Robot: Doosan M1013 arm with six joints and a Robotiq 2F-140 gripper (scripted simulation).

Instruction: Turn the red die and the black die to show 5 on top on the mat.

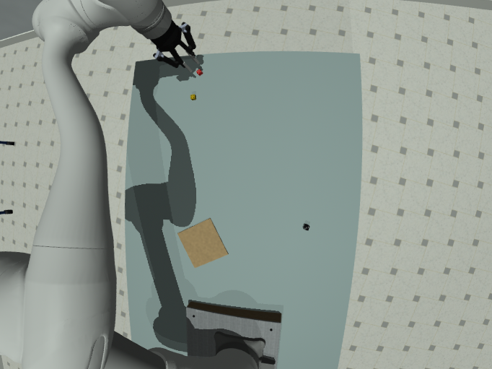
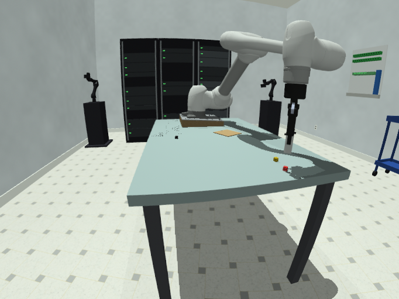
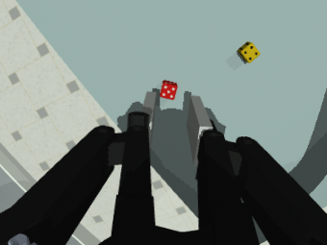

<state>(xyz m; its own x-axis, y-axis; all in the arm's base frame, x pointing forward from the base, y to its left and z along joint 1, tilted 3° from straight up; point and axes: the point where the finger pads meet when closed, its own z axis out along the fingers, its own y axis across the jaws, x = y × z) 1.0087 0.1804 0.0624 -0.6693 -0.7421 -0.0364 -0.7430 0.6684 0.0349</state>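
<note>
Now: hand 100 mm above the red die. From my hand the other things lie so: black die (520 mm behind, 380 mm to the right, 100 mm below); then tan mat (610 mm behind, 30 mm to the right, 110 mm below); then yellow die (90 mm behind, 20 mm to the left, 100 mm below).
</note>
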